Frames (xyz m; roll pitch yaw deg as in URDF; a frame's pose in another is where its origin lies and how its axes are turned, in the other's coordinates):
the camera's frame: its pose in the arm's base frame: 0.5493 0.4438 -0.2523 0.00 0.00 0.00
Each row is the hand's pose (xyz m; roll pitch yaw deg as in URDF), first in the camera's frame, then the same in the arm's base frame.
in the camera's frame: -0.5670 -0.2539 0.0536 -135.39 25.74 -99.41
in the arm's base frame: -0.0177 0.1899 -0.1987 -135.39 25.74 -99.41
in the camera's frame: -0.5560 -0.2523 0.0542 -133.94 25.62 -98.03
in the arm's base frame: -0.0067 0.1915 -0.1981 -133.94 25.62 -98.03
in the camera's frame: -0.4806 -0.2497 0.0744 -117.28 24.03 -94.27
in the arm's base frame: 0.0687 0.1941 -0.1779 -117.28 24.03 -94.27
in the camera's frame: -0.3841 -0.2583 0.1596 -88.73 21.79 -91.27
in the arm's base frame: 0.1652 0.1855 -0.0927 -88.73 21.79 -91.27
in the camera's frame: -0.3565 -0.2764 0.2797 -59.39 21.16 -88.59
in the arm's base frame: 0.1928 0.1674 0.0274 -59.39 21.16 -88.59
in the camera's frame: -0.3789 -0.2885 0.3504 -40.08 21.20 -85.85
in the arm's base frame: 0.1704 0.1553 0.0981 -40.08 21.20 -85.85
